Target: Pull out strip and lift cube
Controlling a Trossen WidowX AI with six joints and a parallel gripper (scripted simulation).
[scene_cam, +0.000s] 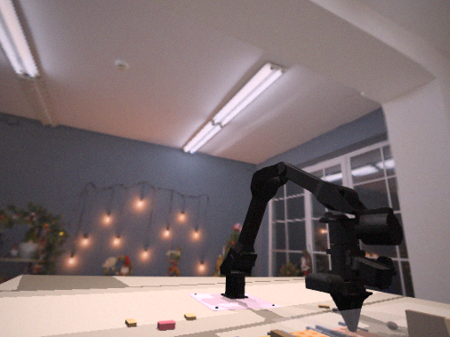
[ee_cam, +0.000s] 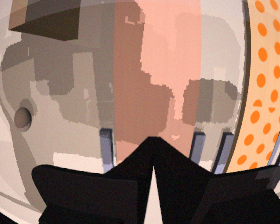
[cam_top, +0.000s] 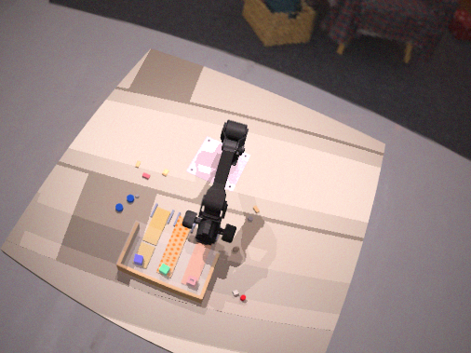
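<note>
The salmon strip is 9 cm ahead of my gripper tip. From my gripper tip the other things lie so: pink labelled cube (20 cm ahead, 2 cm above, 1 cm to the left); grey pebble (12 cm to the left, 1 cm ahead); white bit (18 cm ahead, 17 cm to the left).
</note>
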